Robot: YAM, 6 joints.
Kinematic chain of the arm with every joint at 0, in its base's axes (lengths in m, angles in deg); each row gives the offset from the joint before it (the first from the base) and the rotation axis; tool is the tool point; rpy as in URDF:
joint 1: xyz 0 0 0.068 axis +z
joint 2: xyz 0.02 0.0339 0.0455 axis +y
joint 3: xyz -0.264 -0.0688 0 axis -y
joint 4: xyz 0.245 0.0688 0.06 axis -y
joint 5: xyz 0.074 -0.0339 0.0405 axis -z
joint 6: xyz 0.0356 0 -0.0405 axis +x
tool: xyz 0 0 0 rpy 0 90 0
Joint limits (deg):
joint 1: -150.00..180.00
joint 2: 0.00..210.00
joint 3: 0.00..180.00
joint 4: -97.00..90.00
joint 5: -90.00..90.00
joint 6: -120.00..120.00
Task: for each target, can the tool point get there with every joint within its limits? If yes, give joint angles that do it. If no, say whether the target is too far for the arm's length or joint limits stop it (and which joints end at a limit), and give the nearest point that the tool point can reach.
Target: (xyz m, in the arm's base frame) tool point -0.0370 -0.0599 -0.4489
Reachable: no: joint limits stop it (at a limit: joint 2) | nearest point -0.0579 -0.0938 -0.3528 | short by 0.104 m
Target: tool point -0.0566 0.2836 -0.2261
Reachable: yes | joints 106.75 186.15 67.73 74.25 50.63 12.44
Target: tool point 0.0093 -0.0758 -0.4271
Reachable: no: joint limits stop it (at a limit: joint 2) | nearest point 0.0132 -0.1073 -0.3519 | short by 0.082 m
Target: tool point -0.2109 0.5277 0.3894
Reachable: yes | joints 112.23 146.27 162.01 -13.09 7.09 -1.44
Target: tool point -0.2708 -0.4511 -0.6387
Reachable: no: too far | nearest point -0.2040 -0.3399 -0.3488 | short by 0.318 m
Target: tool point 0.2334 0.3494 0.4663
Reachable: yes | joints -124.61 23.42 156.07 -49.10 10.35 95.70
